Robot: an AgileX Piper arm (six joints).
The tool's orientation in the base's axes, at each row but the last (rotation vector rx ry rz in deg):
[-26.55, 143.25, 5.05]
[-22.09, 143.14, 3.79]
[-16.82, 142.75, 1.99]
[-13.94, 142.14, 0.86]
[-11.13, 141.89, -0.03]
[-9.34, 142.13, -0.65]
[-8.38, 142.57, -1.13]
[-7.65, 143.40, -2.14]
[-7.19, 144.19, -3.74]
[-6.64, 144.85, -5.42]
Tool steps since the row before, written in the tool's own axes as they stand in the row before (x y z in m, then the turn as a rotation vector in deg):
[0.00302, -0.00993, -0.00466, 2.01, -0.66, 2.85]
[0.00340, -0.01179, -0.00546, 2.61, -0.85, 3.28]
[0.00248, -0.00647, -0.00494, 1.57, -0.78, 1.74]
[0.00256, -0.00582, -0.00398, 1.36, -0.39, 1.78]
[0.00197, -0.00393, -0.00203, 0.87, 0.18, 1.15]
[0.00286, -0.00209, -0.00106, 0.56, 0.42, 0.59]
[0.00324, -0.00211, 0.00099, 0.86, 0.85, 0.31]
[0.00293, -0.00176, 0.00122, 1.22, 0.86, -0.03]
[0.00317, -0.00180, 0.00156, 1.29, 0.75, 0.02]
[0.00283, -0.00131, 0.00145, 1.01, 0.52, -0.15]
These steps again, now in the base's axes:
[-0.00140, -0.01100, 0.00254, 0.23, -0.77, -3.46]
[-0.00229, -0.01289, 0.00298, 0.06, -1.05, -4.15]
[-0.00341, -0.00727, 0.00281, -0.04, -0.91, -2.29]
[-0.00335, -0.00644, 0.00191, 0.08, -0.49, -2.22]
[-0.00223, -0.00426, 0.00060, 0.00, 0.11, -1.45]
[-0.00265, -0.00245, -0.00080, -0.13, 0.37, -0.83]
[-0.00175, -0.00243, -0.00264, -0.58, 0.76, -0.81]
[-0.00147, -0.00205, -0.00261, -1.07, 0.73, -0.75]
[-0.00152, -0.00215, -0.00296, -1.09, 0.61, -0.82]
[-0.00140, -0.00166, -0.00267, -0.94, 0.42, -0.50]

